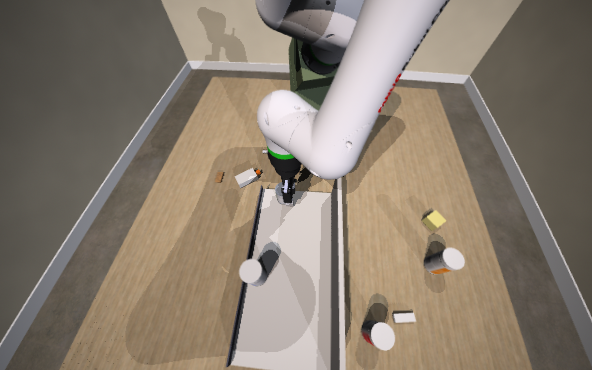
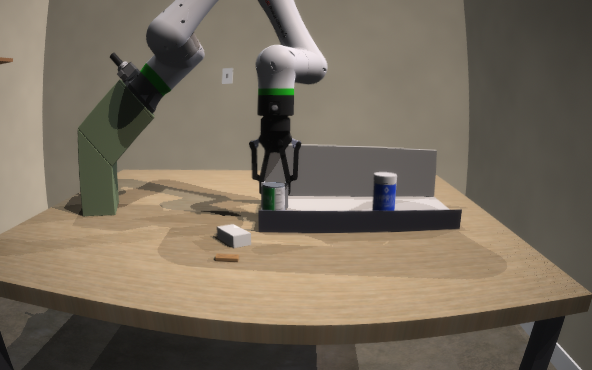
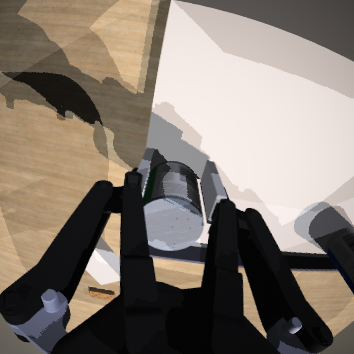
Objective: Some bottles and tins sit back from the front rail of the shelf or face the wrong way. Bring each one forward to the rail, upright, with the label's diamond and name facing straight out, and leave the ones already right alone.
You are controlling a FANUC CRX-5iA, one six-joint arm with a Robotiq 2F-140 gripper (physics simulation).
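Places are measured from the arm's base along level axes (x down, y left, z ahead), in metres.
Pixels of known places: gripper, between the fingertips: [image 2: 274,206] [image 3: 177,166]; arm's base, origin of its link: [image 1: 322,51] [image 2: 137,97].
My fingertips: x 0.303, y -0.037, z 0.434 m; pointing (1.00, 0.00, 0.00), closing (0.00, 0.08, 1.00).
Note:
Ahead of a thing's pixels: the offset from my fingertips to its top centre. "pt": to the spot under its first point.
A green and silver tin @(dx -0.064, dy -0.024, dz +0.001 m) [image 1: 281,195] [image 2: 274,196] [image 3: 173,222] is upright at the shelf's left end, a little back from the front rail @(dx -0.020, dy -0.088, dz +0.241 m) [image 1: 255,220] [image 2: 350,221] [image 3: 310,261]. Its green part is turned left and a pale panel faces out to the right; no diamond shows. My gripper [image 1: 287,194] [image 2: 274,192] [image 3: 177,166] points down and is shut on the tin, one finger on each side. The tin's base is hidden by the rail. A blue bottle with a white cap @(dx -0.103, dy -0.047, dz +0.280 m) [image 1: 251,271] [image 2: 384,195] [image 3: 342,255] stands upright at the rail, diamond and name facing out.
Behind the shelf's tall back panel @(pt dx -0.142, dy +0.181, dz +0.218 m) [image 1: 341,260] [image 2: 370,170] stand an orange-labelled container @(dx -0.074, dy +0.505, dz +0.142 m) [image 1: 442,261] and a red-labelled one @(dx -0.064, dy +0.308, dz +0.363 m) [image 1: 378,335], near a yellow block @(dx -0.003, dy +0.518, dz -0.010 m) [image 1: 434,220] and a white block @(dx +0.023, dy +0.401, dz +0.311 m) [image 1: 404,317]. A white box @(dx +0.007, dy -0.191, dz -0.074 m) [image 1: 246,177] [image 2: 233,236] and a brown piece @(dx +0.027, dy -0.316, dz -0.056 m) [image 1: 219,177] [image 2: 226,258] lie before the shelf.

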